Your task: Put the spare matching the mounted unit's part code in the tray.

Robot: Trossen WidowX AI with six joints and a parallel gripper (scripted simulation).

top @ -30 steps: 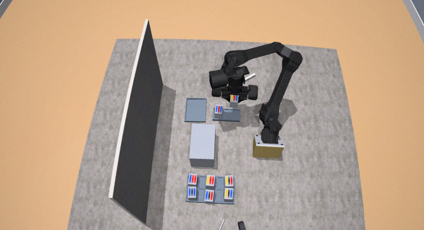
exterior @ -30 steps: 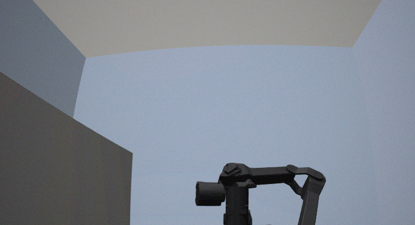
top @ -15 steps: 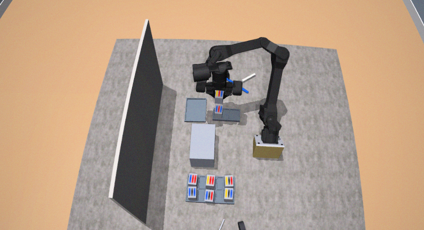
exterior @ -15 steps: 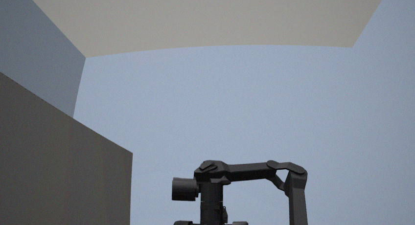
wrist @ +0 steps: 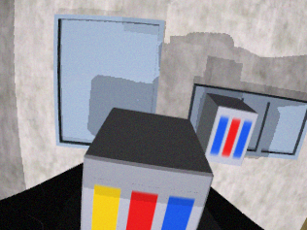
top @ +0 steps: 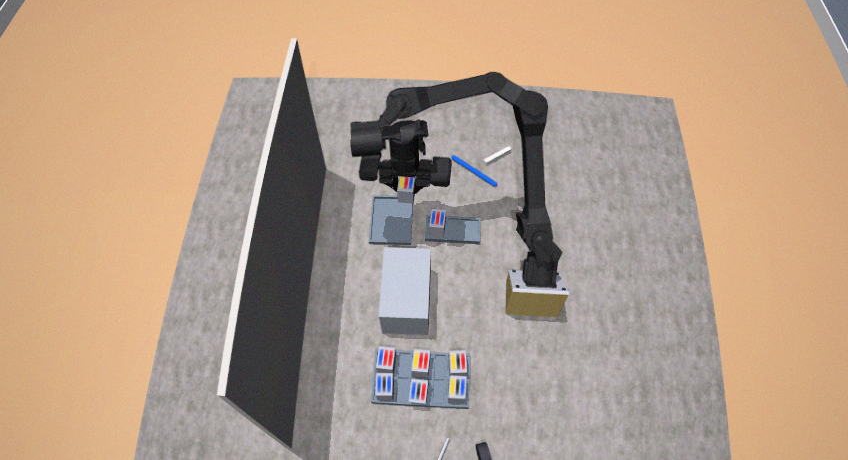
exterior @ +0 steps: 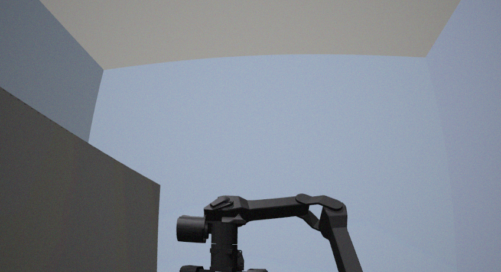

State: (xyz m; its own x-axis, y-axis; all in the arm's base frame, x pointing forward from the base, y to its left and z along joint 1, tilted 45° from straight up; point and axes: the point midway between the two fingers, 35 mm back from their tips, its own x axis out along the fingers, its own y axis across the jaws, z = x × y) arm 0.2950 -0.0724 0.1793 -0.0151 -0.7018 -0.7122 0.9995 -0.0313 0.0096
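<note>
Now: gripper tip 40 mm short of the grey tray and 130 mm above it. Round my gripper tip: blue marker pen 150 mm behind, 160 mm to the right, 130 mm below; small grey rack 110 mm behind, 10 mm to the left, 130 mm below; grey mounted unit 10 mm behind, 210 mm to the left, 90 mm below.
</note>
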